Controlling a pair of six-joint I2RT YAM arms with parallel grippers.
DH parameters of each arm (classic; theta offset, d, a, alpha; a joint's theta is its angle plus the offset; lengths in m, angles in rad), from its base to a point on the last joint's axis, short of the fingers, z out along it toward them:
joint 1: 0 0.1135 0.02 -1.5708
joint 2: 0 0 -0.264 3.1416
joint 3: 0.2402 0 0.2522 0
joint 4: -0.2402 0 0.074 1.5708
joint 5: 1.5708 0 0 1.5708
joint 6: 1.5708 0.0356 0 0
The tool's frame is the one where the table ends.
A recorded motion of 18 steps. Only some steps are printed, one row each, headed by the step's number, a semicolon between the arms.
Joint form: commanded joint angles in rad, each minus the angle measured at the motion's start. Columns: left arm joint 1, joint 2, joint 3, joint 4, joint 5, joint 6; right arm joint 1, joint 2, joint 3, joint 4, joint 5, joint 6.
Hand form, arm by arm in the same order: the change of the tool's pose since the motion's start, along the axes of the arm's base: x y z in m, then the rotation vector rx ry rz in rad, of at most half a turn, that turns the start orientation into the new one. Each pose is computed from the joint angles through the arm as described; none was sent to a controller.
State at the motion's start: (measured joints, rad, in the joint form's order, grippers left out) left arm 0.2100 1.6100 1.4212 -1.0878 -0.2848 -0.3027; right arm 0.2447 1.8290 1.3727 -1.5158 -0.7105 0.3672
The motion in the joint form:
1: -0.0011 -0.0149 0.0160 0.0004 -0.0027 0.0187; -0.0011 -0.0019 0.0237 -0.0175 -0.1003 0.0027
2: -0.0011 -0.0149 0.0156 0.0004 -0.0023 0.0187; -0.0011 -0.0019 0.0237 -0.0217 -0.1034 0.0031
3: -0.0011 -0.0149 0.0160 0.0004 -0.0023 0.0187; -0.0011 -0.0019 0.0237 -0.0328 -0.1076 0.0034
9: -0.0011 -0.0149 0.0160 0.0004 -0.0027 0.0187; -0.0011 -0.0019 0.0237 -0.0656 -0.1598 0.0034
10: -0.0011 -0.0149 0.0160 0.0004 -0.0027 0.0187; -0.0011 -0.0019 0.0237 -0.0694 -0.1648 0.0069
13: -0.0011 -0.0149 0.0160 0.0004 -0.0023 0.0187; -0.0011 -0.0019 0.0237 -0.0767 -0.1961 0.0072
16: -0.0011 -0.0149 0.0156 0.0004 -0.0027 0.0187; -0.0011 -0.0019 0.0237 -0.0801 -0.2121 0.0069
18: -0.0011 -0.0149 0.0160 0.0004 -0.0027 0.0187; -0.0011 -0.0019 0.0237 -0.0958 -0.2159 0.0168
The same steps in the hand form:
1: -0.0011 -0.0005 0.0090 0.0133 -0.0238 -0.0174; 0.0019 0.0028 0.0084 0.0905 0.0161 -0.0417
2: -0.0012 -0.0005 0.0088 0.0128 -0.0235 -0.0175; 0.0016 0.0028 0.0086 0.0920 0.0211 -0.0434
3: -0.0011 -0.0005 0.0090 0.0129 -0.0239 -0.0175; 0.0006 0.0027 0.0092 0.0927 0.0329 -0.0457
9: -0.0011 -0.0005 0.0090 0.0133 -0.0238 -0.0174; -0.0020 0.0033 0.0118 0.1303 0.0761 -0.0686
10: -0.0011 -0.0005 0.0090 0.0133 -0.0238 -0.0174; -0.0023 0.0033 0.0120 0.1321 0.0830 -0.0732
13: -0.0011 -0.0005 0.0090 0.0129 -0.0239 -0.0175; -0.0027 0.0040 0.0131 0.1577 0.0971 -0.0868
16: -0.0012 -0.0005 0.0088 0.0132 -0.0234 -0.0174; -0.0029 0.0043 0.0137 0.1710 0.1037 -0.0936
18: -0.0011 -0.0005 0.0090 0.0133 -0.0238 -0.0174; -0.0041 0.0040 0.0144 0.1653 0.1259 -0.1028

